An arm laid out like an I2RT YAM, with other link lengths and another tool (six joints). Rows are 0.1 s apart.
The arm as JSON. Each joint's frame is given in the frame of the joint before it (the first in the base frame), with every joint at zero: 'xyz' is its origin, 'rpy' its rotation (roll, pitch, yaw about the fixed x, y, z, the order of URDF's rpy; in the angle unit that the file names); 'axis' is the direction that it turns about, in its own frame. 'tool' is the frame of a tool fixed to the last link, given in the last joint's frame.
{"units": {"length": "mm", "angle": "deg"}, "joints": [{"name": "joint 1", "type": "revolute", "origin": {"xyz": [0.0, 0.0, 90.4], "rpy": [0.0, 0.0, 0.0]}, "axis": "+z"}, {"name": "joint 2", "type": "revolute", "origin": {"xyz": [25.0, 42.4, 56.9], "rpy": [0.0, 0.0, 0.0]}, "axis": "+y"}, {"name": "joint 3", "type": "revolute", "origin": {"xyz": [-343.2, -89.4, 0.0], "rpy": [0.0, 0.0, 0.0]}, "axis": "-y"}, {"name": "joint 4", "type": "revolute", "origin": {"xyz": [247.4, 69.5, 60.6], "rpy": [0.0, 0.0, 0.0]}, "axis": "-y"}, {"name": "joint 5", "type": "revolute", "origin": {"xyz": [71.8, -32.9, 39.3], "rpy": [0.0, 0.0, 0.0]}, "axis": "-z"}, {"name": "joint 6", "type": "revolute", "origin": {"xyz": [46.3, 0.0, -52.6], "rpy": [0.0, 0.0, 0.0]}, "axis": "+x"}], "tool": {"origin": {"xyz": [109.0, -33.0, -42.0], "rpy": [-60.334, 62.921, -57.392]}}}
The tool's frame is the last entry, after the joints.
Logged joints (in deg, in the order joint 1, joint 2, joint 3, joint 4, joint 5, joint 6), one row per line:
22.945, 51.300, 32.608, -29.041, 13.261, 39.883
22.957, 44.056, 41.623, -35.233, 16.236, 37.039
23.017, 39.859, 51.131, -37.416, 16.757, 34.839
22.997, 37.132, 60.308, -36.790, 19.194, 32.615
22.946, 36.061, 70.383, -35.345, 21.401, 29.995
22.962, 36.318, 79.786, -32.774, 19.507, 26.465
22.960, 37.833, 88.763, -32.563, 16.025, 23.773
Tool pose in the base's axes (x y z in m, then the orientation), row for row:
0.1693, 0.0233, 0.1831, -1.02, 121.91, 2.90
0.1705, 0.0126, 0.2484, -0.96, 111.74, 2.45
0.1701, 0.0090, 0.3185, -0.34, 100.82, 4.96
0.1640, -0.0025, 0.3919, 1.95, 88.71, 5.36
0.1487, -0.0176, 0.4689, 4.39, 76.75, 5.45
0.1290, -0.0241, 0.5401, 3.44, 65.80, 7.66
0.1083, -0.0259, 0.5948, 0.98, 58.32, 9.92
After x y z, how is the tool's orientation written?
As a rotation vector, in degrees.
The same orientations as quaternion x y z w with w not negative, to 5 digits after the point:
-0.00731, 0.87412, 0.02079, 0.48520
-0.00711, 0.82769, 0.01815, 0.56085
-0.00260, 0.77037, 0.03790, 0.63647
0.01536, 0.69880, 0.04222, 0.71390
0.03549, 0.62041, 0.04406, 0.78224
0.02837, 0.54268, 0.06317, 0.83708
0.00818, 0.48662, 0.08277, 0.86964

